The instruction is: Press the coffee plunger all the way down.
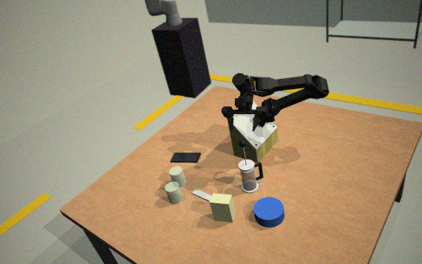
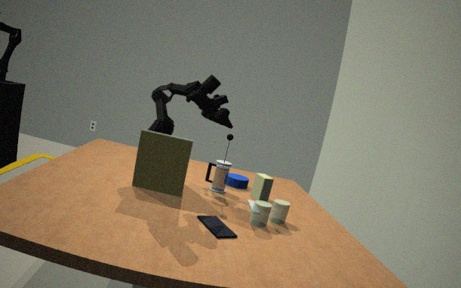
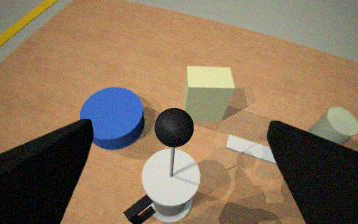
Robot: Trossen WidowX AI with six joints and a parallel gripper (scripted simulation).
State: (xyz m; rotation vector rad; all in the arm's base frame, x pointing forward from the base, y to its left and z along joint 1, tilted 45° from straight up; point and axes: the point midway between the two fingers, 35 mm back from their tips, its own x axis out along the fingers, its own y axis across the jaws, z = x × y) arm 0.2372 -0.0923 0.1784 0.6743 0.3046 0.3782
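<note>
Now: the glass coffee press 10 mm ahead of my gripper tip, 20 mm to the left of it and 170 mm below it. Also, from my gripper tip: blue disc (140 mm ahead, 150 mm to the left, 270 mm below).
</note>
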